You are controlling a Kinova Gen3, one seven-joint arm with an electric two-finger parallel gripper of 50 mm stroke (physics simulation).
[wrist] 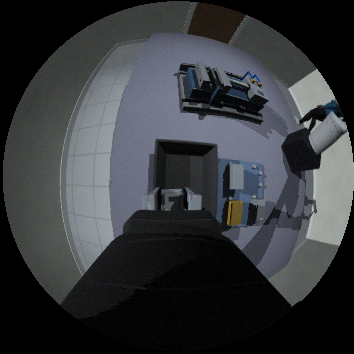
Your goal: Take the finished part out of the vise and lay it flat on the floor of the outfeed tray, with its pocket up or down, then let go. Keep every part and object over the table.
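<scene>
My gripper is shut on a grey part at the lower middle of the wrist view. The part sits between the two pale fingers, with a pocket-like recess showing on it. The dark outfeed tray lies beneath and beyond the fingers, and the part appears over its near portion. The height of the part above the tray floor is hard to tell. Light grey edges show just beyond the part, and I cannot tell whether they belong to it. The vise stands at the upper right, away from the gripper.
A blue plate lies right beside the tray, bearing a grey block, a yellow block and small pale pegs. A black box-shaped base with a white cylinder stands at the far right. The table edge runs along the left.
</scene>
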